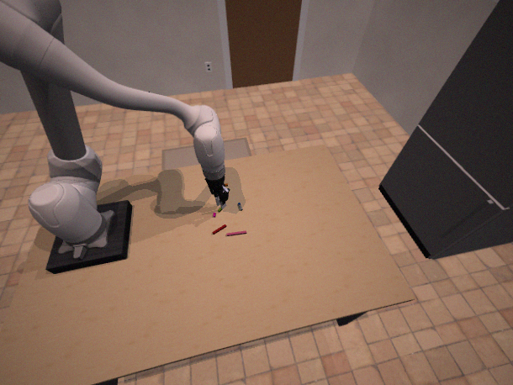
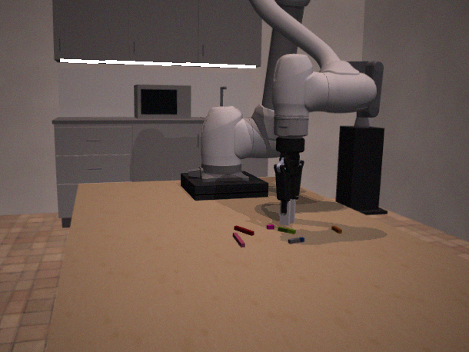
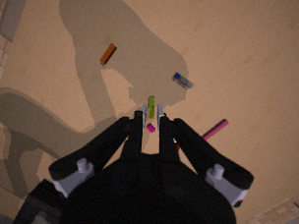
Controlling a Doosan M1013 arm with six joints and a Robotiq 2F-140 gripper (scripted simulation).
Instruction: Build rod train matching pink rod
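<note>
The lime rod is 50 mm below my hand. Also, from my hand: magenta rod (40 mm behind, 30 mm to the right, 50 mm below); then grey rod (90 mm ahead, 10 mm to the right, 50 mm below); then blue rod (90 mm ahead, 10 mm to the left, 50 mm below).
</note>
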